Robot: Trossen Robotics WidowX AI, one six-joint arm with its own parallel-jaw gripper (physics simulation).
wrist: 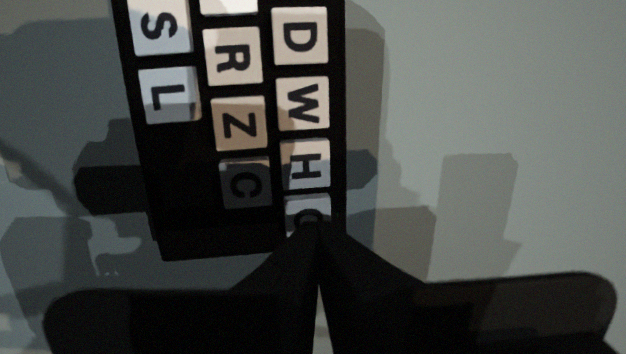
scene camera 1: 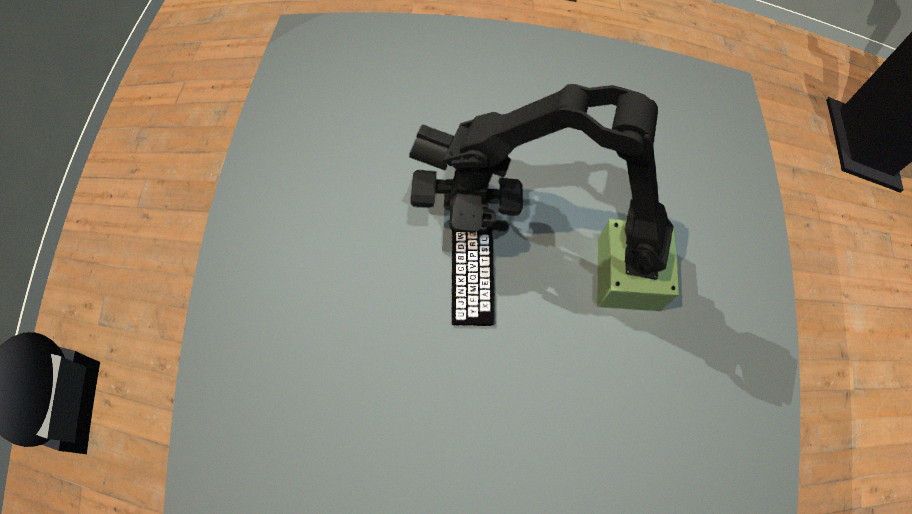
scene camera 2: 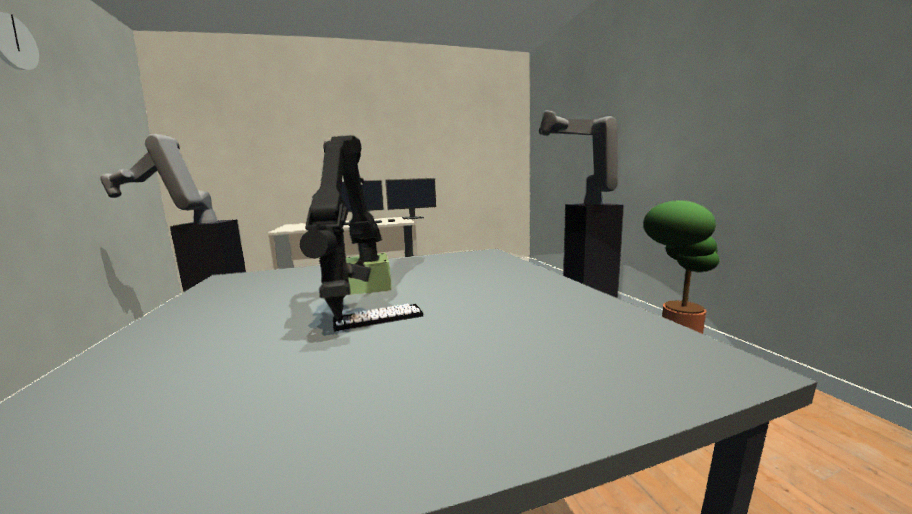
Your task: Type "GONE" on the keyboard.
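Where they show: gripper, fingertip midpoint: (wrist: 316,233) (scene camera 2: 338,319); arm's base at its link origin: (scene camera 1: 642,260) (scene camera 2: 368,259).
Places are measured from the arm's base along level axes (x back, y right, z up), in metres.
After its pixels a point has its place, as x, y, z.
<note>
A black keyboard (scene camera 1: 488,317) {-0.252, -0.124, -0.084} (scene camera 2: 380,325) {-0.332, -0.041, -0.094} (wrist: 175,175) {-0.286, 0.043, -0.084} with white letter keys lies flat on the table. My gripper (scene camera 2: 337,317) {-0.335, 0.055, -0.072} (wrist: 316,233) {-0.335, 0.055, -0.072} is shut and empty, pointing down at the keyboard's far end. In the wrist view its fingertips cover the lower part of the O key (wrist: 307,204) {-0.332, 0.047, -0.079}, next to the H key (wrist: 309,167) {-0.331, 0.034, -0.079}; whether they touch or press it I cannot tell. In scene camera 1 the G key (scene camera 1: 461,268) {-0.314, -0.047, -0.079}, N key (scene camera 1: 461,291) {-0.306, -0.089, -0.079} and E key (scene camera 1: 484,282) {-0.270, -0.065, -0.079} show, while my wrist hides the O key and the fingertips.
My arm stands on a green block (scene camera 1: 629,298) {-0.010, -0.062, -0.034} (scene camera 2: 380,280) {-0.060, -0.035, -0.059} beside the keyboard on the grey table (scene camera 1: 319,383) {-0.519, -0.304, -0.095} (scene camera 2: 447,408) {-0.685, -0.149, -0.095}. Beyond the table are two grey arms on black pedestals (scene camera 2: 209,252) (scene camera 2: 592,249), a desk with monitors (scene camera 2: 410,193) and a potted plant (scene camera 2: 678,222).
</note>
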